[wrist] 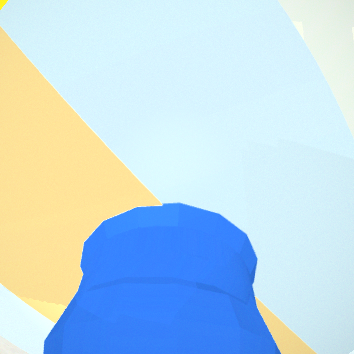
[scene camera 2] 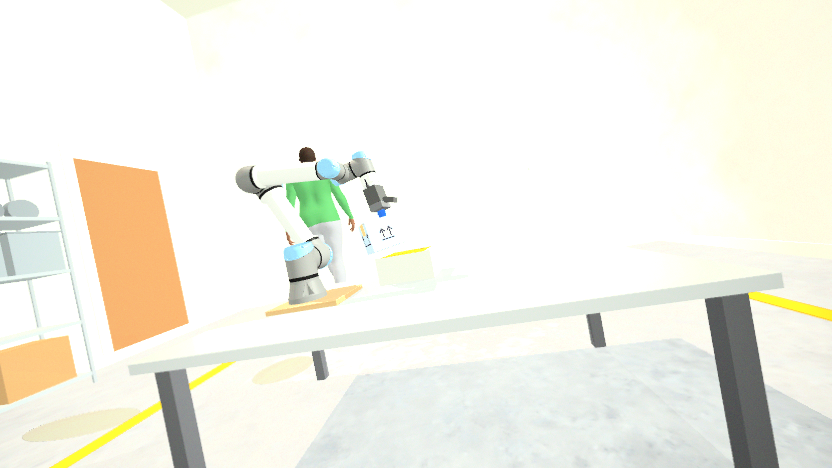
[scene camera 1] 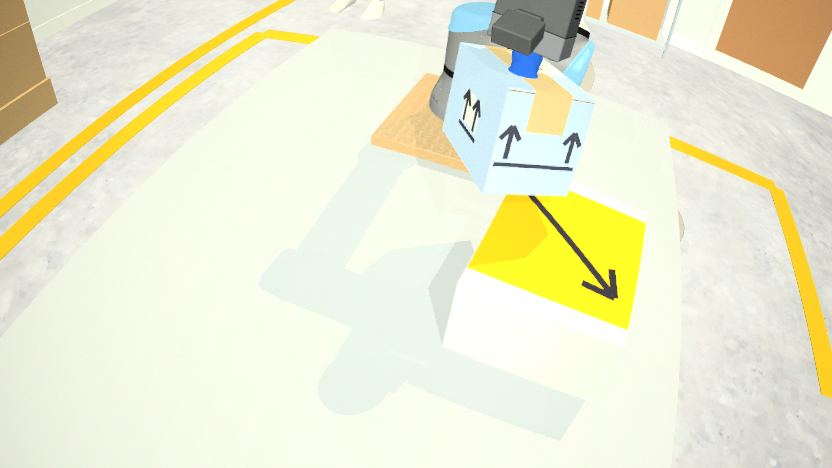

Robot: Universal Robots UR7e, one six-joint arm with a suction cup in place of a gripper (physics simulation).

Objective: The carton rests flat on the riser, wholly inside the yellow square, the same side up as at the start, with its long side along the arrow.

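Note:
The light blue carton (scene camera 1: pixel 532 151) (scene camera 2: pixel 378 239) (wrist: pixel 210 100) hangs from my gripper, a blue suction cup (scene camera 1: pixel 524 73) (scene camera 2: pixel 381 214) (wrist: pixel 170 250), which is on its taped top. Its printed arrows point up. In scene camera 2 it looks somewhat tilted against the riser. In scene camera 1 its long side runs roughly the way of the black arrow (scene camera 1: pixel 573 247). The white riser (scene camera 1: pixel 523 325) (scene camera 2: pixel 405 268) bears the yellow square (scene camera 1: pixel 616 238). The carton is above the riser's back part and hides the arrow's tail and the square's far corner. Its shadow falls on the square.
The arm's base stands on a wooden board (scene camera 1: pixel 407 125) (scene camera 2: pixel 343 295) behind the riser on the white table (scene camera 1: pixel 203 203) (scene camera 2: pixel 494 308). A person in green (scene camera 2: pixel 317 200) stands beyond the arm. A shelf rack (scene camera 2: pixel 65 250) stands at the far left.

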